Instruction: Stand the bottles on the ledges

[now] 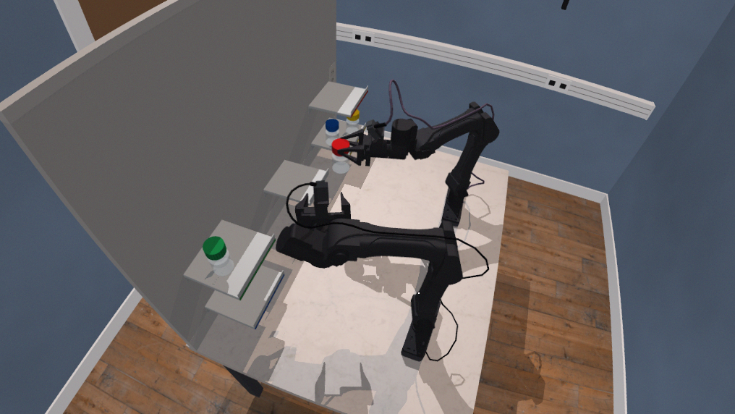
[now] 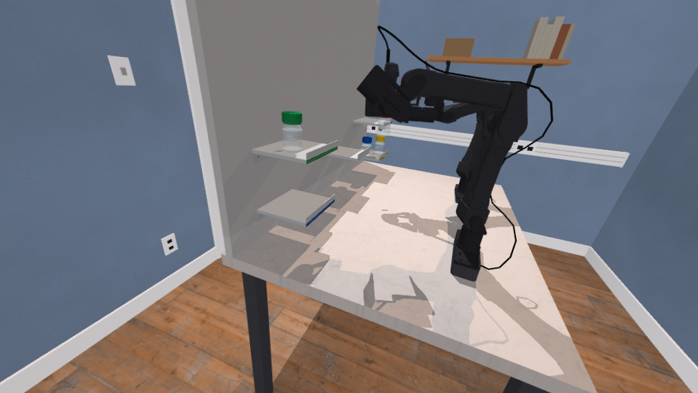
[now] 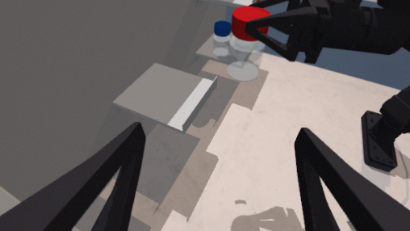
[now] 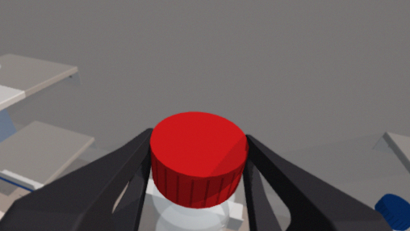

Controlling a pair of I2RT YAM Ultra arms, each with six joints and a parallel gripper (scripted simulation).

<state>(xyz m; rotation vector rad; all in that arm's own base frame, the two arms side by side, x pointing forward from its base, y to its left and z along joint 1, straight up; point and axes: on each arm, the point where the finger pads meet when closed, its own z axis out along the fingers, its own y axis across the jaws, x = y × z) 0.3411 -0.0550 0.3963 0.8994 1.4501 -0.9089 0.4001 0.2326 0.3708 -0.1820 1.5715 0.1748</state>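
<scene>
The red-capped bottle lies 50 mm below my right hand. From my right hand the other things lie so: blue-capped bottle 320 mm to the right, 240 mm below, 160 mm ahead; green-capped bottle 460 mm to the left, 150 mm ahead, 40 mm below; grey wall panel 260 mm ahead, 60 mm above, 40 mm to the left.
</scene>
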